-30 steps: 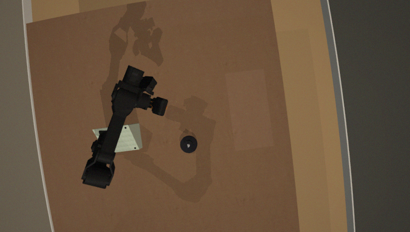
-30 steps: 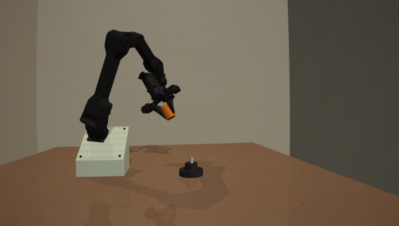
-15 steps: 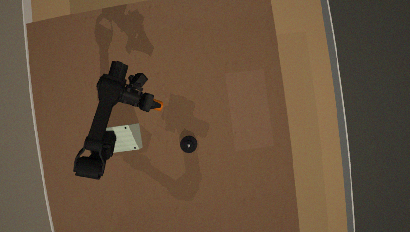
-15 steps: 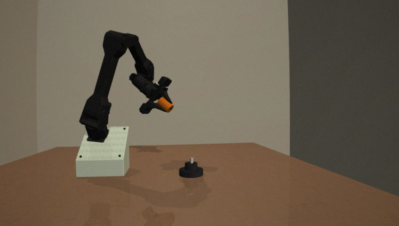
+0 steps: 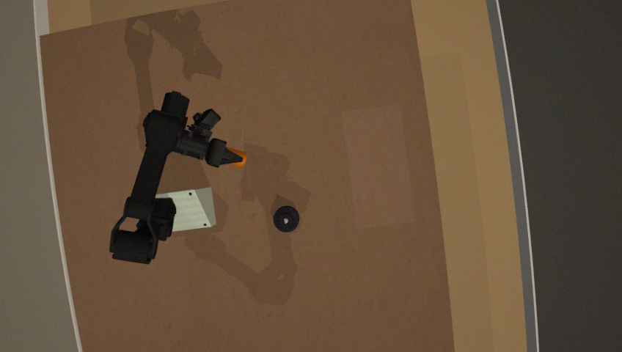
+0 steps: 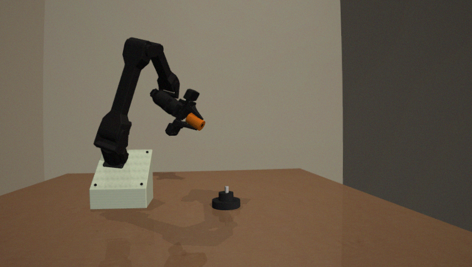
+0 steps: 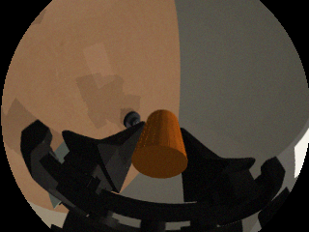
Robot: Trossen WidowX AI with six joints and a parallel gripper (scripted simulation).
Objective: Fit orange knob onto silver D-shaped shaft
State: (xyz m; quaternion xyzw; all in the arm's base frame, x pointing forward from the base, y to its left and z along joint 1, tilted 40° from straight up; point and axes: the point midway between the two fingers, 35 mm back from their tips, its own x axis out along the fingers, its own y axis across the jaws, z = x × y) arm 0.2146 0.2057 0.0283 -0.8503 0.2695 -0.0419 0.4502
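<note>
My gripper tip is 3 cm past the orange knob, 1 cm to the right of it and 2 cm below it. The rest, counted from my gripper tip: black round pedestal 10 cm ahead, 19 cm to the right, 22 cm below.
</note>
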